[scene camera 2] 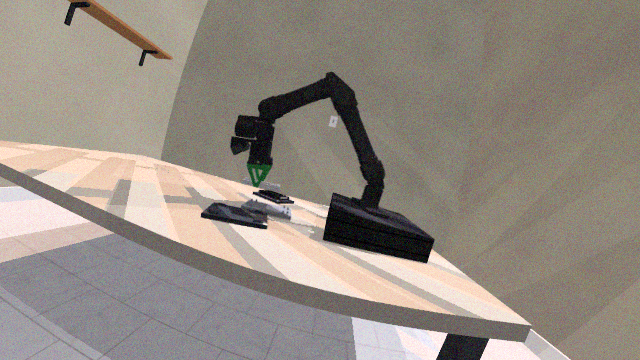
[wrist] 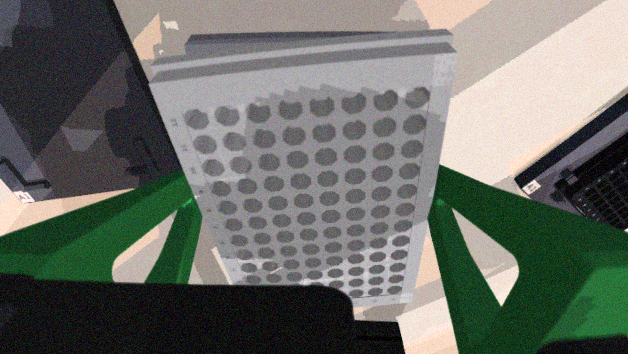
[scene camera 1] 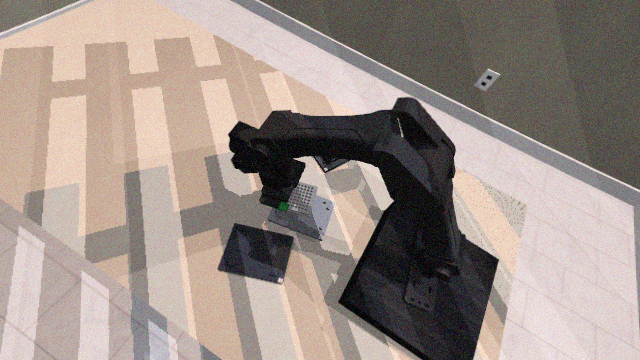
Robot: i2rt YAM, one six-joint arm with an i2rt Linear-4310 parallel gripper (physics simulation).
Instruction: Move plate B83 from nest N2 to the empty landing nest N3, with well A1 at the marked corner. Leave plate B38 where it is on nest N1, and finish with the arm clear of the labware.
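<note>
My gripper (scene camera 1: 294,197) (scene camera 2: 257,185) (wrist: 314,177) is shut on the pale grey plate B83 (scene camera 1: 303,192) (scene camera 2: 272,185) (wrist: 300,195), one green finger on each long side. The plate is held in the air above the grey landing nest N3 (scene camera 1: 326,206) (scene camera 2: 281,210), with a visible gap in scene camera 2. In the wrist view the plate hides most of that nest, including its marked corner. The dark nest N2 (scene camera 1: 256,253) (scene camera 2: 231,215) (wrist: 75,95) stands beside it, without a plate. The black plate B38 (wrist: 611,187) sits on nest N1 (scene camera 1: 329,165) (scene camera 2: 274,197) (wrist: 555,172).
The arm's black base block (scene camera 1: 420,295) (scene camera 2: 377,232) stands on the table (scene camera 2: 300,265), to the right of the nests in both scene views. In scene camera 1 the forearm passes over part of nest N1. A wall shelf (scene camera 2: 120,30) is high at the back left.
</note>
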